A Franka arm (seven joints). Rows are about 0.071 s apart.
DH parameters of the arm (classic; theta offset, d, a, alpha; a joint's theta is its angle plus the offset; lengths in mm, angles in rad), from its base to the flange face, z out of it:
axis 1: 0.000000 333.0 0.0 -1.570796
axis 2: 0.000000 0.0 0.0 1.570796
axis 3: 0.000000 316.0 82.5 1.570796
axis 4: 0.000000 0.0 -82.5 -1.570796
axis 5: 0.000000 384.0 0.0 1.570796
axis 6: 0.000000 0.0 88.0 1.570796
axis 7: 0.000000 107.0 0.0 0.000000
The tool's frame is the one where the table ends.
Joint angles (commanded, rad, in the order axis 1, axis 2, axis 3, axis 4, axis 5, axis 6, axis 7), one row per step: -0.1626, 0.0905, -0.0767, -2.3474, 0.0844, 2.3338, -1.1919; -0.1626, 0.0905, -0.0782, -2.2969, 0.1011, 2.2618, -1.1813; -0.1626, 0.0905, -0.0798, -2.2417, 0.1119, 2.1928, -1.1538; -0.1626, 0.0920, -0.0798, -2.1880, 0.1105, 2.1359, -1.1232; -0.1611, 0.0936, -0.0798, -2.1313, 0.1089, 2.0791, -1.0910; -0.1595, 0.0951, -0.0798, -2.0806, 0.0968, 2.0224, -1.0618; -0.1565, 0.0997, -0.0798, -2.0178, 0.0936, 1.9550, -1.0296; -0.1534, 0.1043, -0.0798, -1.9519, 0.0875, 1.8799, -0.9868; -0.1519, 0.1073, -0.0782, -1.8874, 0.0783, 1.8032, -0.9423; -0.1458, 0.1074, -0.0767, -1.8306, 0.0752, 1.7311, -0.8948; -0.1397, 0.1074, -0.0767, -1.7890, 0.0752, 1.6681, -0.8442
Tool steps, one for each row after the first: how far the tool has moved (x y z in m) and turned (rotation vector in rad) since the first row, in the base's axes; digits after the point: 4 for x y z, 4 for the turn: 0.0091, -0.0016, 0.0145, 0.0195, 0.0177, -0.0202; 0.0192, -0.0034, 0.0317, 0.0322, 0.0304, -0.0515; 0.0293, -0.0050, 0.0490, 0.0330, 0.0370, -0.0762; 0.0395, -0.0058, 0.0680, 0.0324, 0.0411, -0.1007; 0.0469, -0.0065, 0.0849, 0.0240, 0.0525, -0.1165; 0.0557, -0.0061, 0.1052, 0.0221, 0.0643, -0.1383; 0.0630, -0.0054, 0.1267, 0.0165, 0.0822, -0.1688; 0.0681, -0.0046, 0.1487, 0.0070, 0.1020, -0.2003; 0.0713, -0.0004, 0.1696, 0.0012, 0.1215, -0.2334; 0.0717, 0.0036, 0.1845, -0.0032, 0.1471, -0.2725
